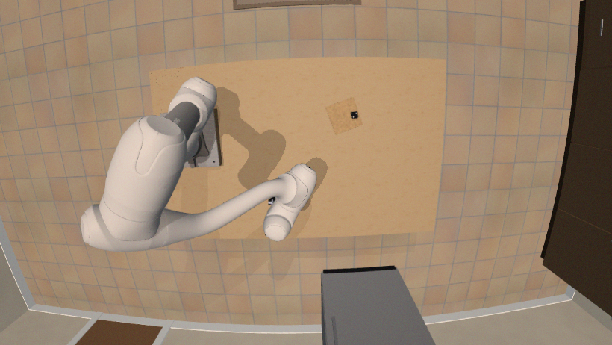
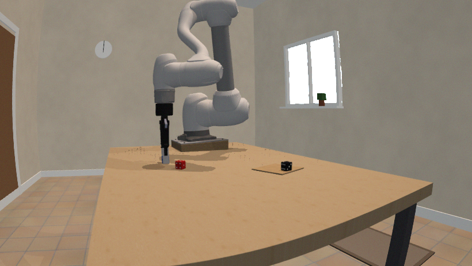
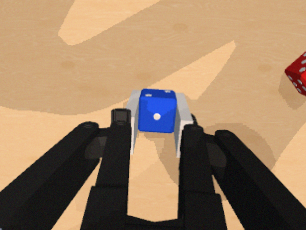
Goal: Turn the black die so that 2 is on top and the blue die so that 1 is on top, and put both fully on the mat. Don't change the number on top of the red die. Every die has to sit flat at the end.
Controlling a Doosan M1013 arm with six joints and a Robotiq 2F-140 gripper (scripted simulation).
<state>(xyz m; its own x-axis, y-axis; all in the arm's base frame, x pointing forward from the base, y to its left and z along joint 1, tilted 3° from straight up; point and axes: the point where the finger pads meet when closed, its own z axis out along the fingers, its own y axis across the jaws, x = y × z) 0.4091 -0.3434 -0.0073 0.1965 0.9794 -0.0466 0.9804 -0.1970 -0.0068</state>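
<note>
Right now my hand is 340 mm short of the cork mat, 310 mm to the right of it and 30 mm above it. Also, from my hand: red die: 140 mm ahead, 20 mm to the left, 20 mm below; then blue die: 20 mm below; then black die: 390 mm ahead, 310 mm to the left, 20 mm below.
</note>
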